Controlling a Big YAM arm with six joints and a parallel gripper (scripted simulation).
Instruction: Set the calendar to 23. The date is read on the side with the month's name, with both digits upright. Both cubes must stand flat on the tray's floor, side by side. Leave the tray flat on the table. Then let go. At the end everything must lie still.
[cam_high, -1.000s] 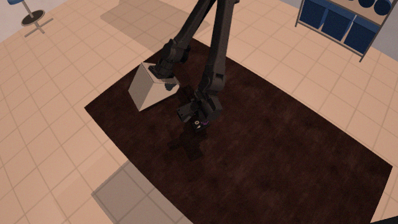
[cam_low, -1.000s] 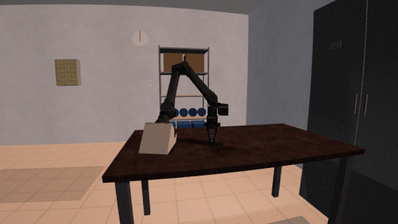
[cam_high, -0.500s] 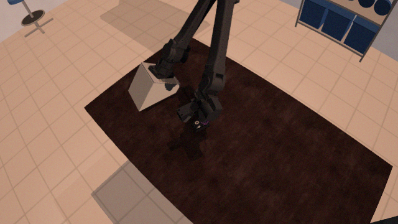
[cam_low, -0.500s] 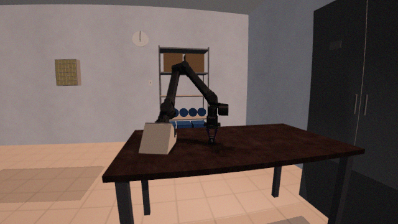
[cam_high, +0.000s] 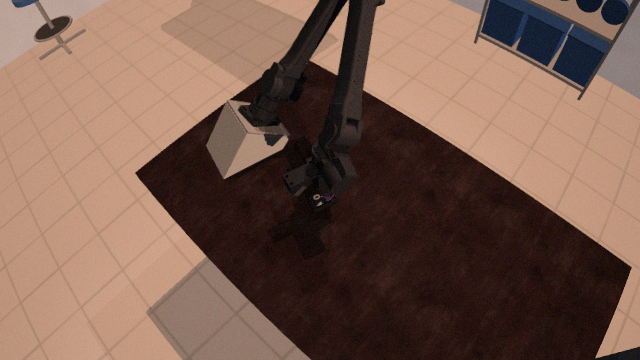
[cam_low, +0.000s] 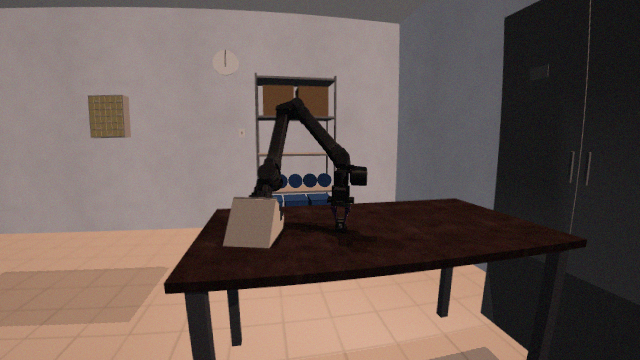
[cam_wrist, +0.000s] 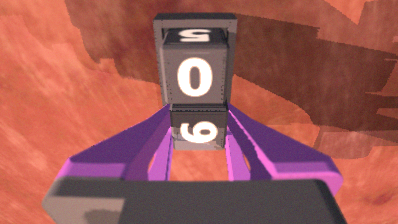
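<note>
Now: the dark tray 1 cm to the right of my hand and 2 cm below it.
</note>
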